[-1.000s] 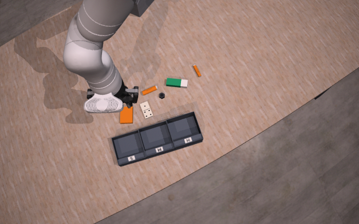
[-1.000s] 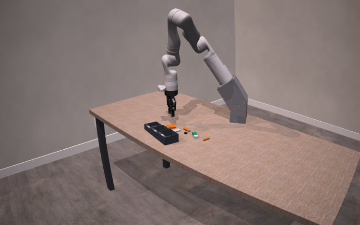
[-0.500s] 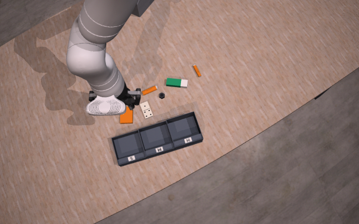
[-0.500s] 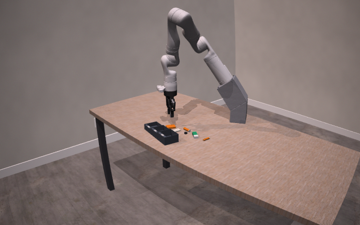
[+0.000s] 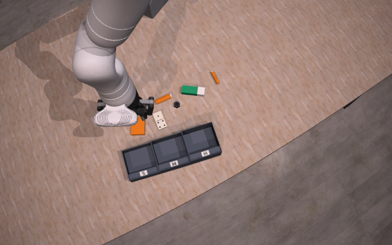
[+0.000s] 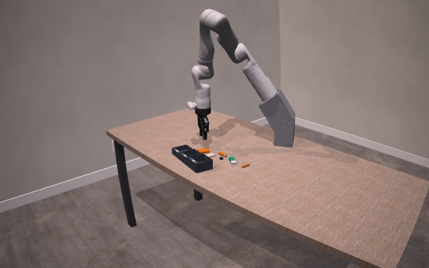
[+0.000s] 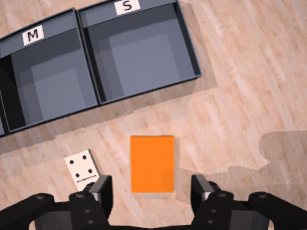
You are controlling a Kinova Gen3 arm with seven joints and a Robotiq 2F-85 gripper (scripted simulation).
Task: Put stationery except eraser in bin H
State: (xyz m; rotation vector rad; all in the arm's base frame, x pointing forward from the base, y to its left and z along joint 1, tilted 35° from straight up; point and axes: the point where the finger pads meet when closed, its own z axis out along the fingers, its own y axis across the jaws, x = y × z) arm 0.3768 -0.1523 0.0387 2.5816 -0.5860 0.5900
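Now: hand 90 mm above the orange notepad. Round my hand: bin marked H: 120 mm ahead, 70 mm below, 40 mm to the left; orange marker: 100 mm to the left, 80 mm below, 30 mm behind; domino: 90 mm below, 60 mm to the left, 20 mm ahead.
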